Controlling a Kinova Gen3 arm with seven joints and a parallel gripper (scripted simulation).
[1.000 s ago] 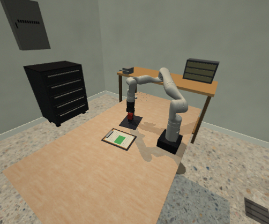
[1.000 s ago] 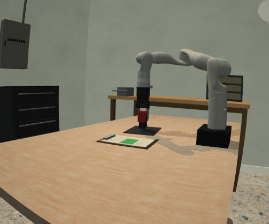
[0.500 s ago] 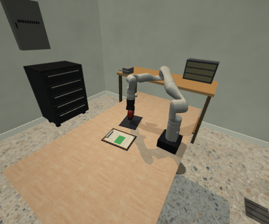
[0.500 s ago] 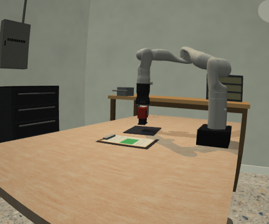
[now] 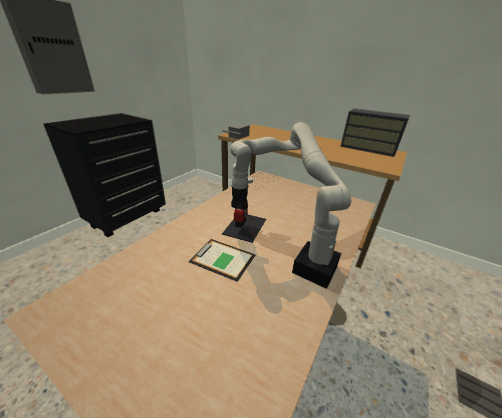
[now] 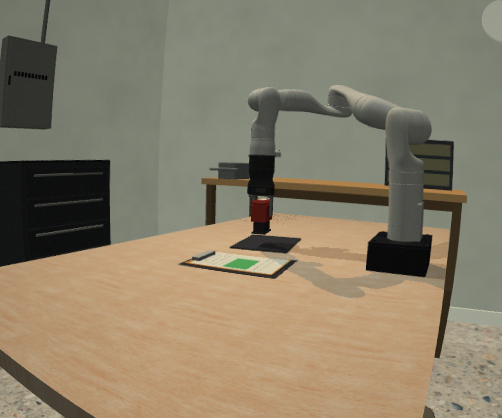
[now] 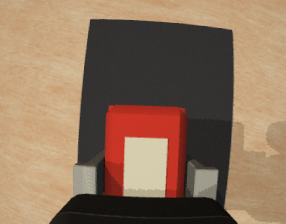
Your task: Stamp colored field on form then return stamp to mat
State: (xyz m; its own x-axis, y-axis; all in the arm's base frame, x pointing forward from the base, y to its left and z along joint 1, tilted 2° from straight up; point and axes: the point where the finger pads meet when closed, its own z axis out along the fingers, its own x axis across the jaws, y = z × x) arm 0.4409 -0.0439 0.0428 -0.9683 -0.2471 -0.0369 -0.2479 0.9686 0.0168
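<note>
Right now the clipboard is 240 mm to the left of my hand, 110 mm below it and 50 mm behind it. From my hand the other things lie so: red stamp 20 mm below; dark mat 110 mm below, 40 mm to the right.
</note>
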